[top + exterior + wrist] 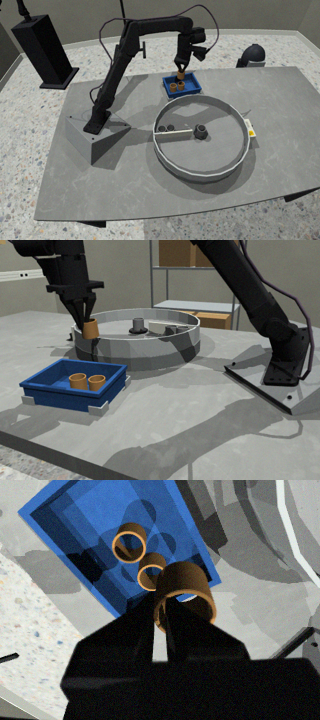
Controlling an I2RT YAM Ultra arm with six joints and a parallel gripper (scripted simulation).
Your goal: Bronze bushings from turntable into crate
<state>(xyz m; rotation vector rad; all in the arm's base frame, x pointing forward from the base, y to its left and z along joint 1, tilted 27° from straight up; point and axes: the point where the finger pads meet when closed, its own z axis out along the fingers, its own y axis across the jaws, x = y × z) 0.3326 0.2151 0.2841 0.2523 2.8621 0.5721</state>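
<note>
My gripper is now 130 mm above the blue crate and 30 mm to the right of it. Round my hand: turntable (300 mm to the right, 120 mm ahead, 100 mm below).
</note>
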